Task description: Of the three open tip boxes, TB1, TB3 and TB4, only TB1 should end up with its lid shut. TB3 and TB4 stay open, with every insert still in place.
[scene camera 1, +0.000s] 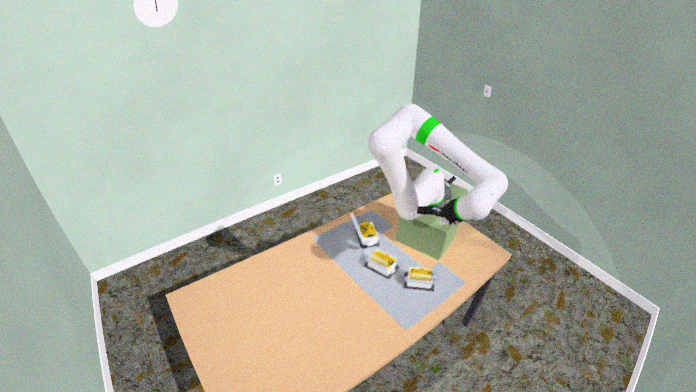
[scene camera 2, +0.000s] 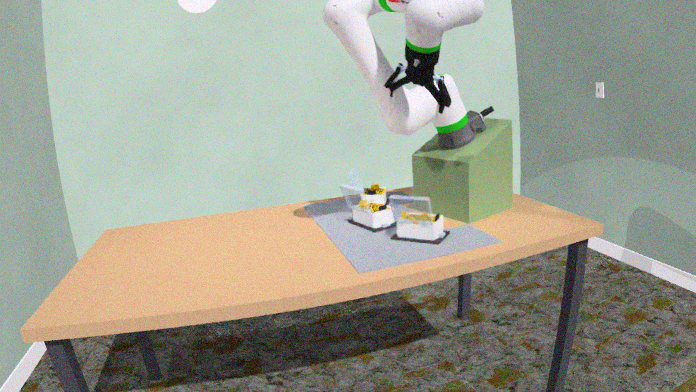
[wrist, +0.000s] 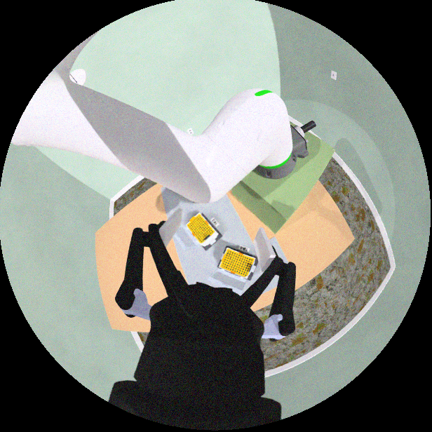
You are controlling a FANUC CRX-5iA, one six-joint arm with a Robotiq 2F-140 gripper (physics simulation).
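Frame: origin at the arm's base, x ahead, y left, z up, level; centimetres.
Seen in the pictures: gripper, fingertip midpoint: (scene camera 1: 428, 217) (scene camera 2: 415, 111); arm's base at its link origin: (scene camera 1: 432, 202) (scene camera 2: 458, 138).
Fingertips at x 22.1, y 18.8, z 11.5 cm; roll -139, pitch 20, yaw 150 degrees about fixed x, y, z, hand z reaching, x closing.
Observation:
Offsets run from my fingertips to a thing's top centre. "spot": to the spot under its first point. Level surfaces: height alone.
Three white tip boxes with yellow inserts stand on dark bases, with clear lids raised. The far box @[dx +5.9, dy -35.4, dz -31.1 cm] (scene camera 1: 368, 239) (scene camera 2: 374, 198) has its lid @[dx +13.4, dy -37.9, dz -22.4 cm] (scene camera 1: 354, 223) (scene camera 2: 354, 178) up. The middle box @[spot: dx +17.5, dy -7.3, dz -30.0 cm] (scene camera 1: 381, 267) (scene camera 2: 371, 218) (wrist: 201, 229) has its lid @[spot: dx +20.0, dy -10.3, dz -26.7 cm] (scene camera 2: 351, 196) tilted back. The near box @[spot: dx +7.1, dy +10.4, dz -30.1 cm] (scene camera 1: 419, 282) (scene camera 2: 419, 229) (wrist: 237, 262) has its lid (scene camera 2: 411, 204) up. The labels are too small to read, so I cannot tell which is TB1, TB3 or TB4. My gripper (scene camera 1: 437, 215) (scene camera 2: 416, 100) (wrist: 219, 225) is open and empty, high above the table. The far box does not show in the wrist view.
The boxes stand on a grey-blue mat @[dz -37.7 cm] (scene camera 1: 407, 312) (scene camera 2: 365, 262) on the wooden table @[dz -38.0 cm] (scene camera 1: 280, 320) (scene camera 2: 200, 270) (wrist: 115, 270). The green pedestal (scene camera 1: 425, 237) (scene camera 2: 440, 190) (wrist: 305, 172) carries the arm's base beside the mat. The arm covers part of the mat in the wrist view.

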